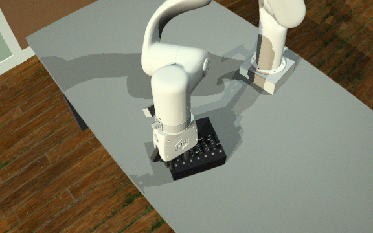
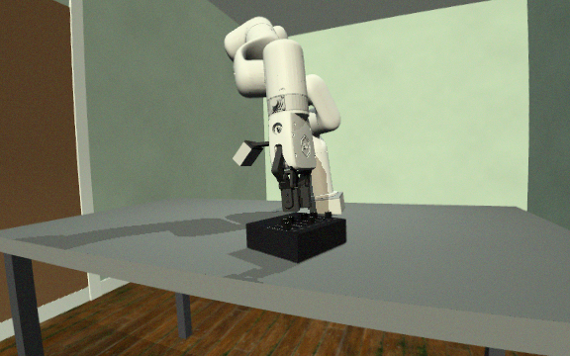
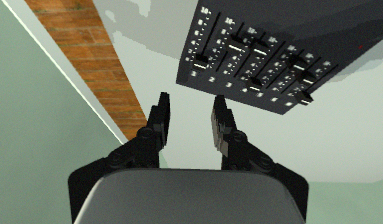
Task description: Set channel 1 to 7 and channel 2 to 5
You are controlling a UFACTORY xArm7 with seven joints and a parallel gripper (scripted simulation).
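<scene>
My gripper is now 50 mm above the channel 1 fader cap, 20 mm to the left of it and 10 mm past it. The rest, counted from my hand: channel 3 fader cap: 60 mm behind, 50 mm below, 30 mm to the right; then channel 2 fader cap: 50 mm below, 40 mm to the right, 40 mm behind; then channel 4 fader cap: 70 mm behind, 50 mm below, 10 mm to the left.
</scene>
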